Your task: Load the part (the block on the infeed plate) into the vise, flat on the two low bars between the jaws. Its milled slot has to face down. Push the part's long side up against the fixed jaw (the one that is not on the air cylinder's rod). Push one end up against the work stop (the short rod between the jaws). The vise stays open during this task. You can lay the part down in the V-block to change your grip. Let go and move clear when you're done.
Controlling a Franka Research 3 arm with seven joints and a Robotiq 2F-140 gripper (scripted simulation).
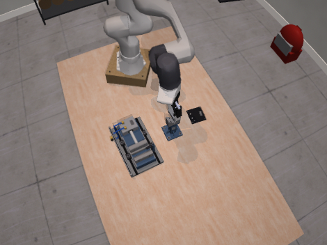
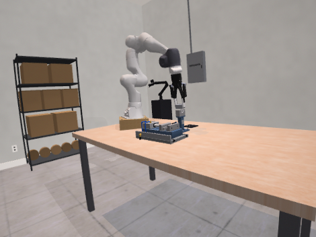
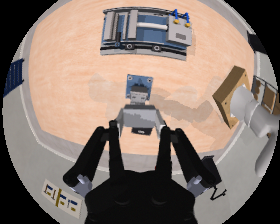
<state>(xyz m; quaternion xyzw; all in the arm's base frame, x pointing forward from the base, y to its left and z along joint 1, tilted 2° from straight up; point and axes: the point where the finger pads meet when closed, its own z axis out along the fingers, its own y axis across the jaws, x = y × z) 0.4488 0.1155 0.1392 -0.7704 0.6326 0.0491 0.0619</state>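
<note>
Right now the part is 3 cm below my hand. From my hand the other things lie so: vise 22 cm to the right, 17 cm below, 3 cm ahead; black infeed plate 21 cm below, 16 cm to the left, 5 cm behind.
</note>
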